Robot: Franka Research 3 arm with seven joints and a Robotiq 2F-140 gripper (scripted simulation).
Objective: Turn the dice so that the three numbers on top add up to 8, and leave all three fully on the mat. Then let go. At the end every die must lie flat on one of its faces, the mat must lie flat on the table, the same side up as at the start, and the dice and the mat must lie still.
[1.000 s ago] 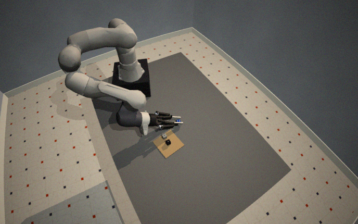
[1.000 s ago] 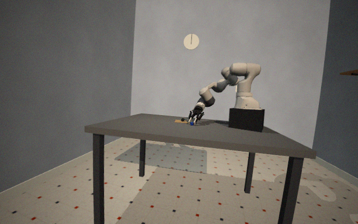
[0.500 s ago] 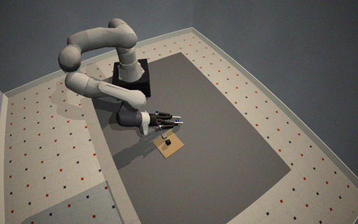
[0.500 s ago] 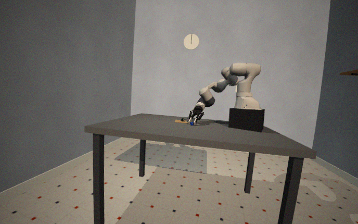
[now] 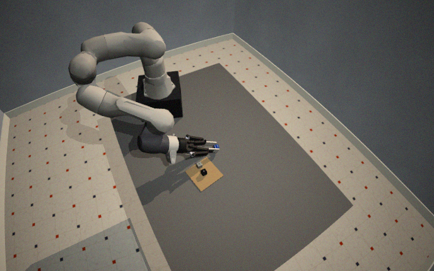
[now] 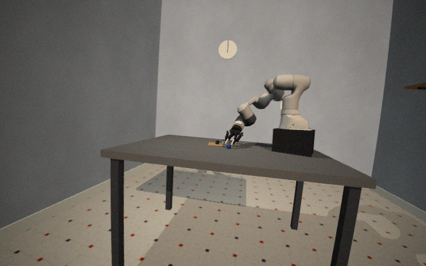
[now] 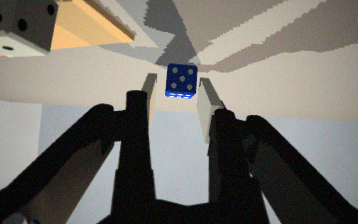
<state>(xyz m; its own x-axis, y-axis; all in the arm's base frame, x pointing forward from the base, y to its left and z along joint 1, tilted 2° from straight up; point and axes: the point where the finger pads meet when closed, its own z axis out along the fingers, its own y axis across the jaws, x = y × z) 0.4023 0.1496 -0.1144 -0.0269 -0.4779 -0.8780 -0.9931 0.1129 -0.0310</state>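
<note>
Right now the blue die is 30 mm to the left of my hand and 20 mm below it. Also, from my hand: black die: 110 mm ahead, 90 mm to the right, 20 mm below; white die: 100 mm to the right, 60 mm ahead, 20 mm below; tan mat: 110 mm ahead, 90 mm to the right, 30 mm below.
</note>
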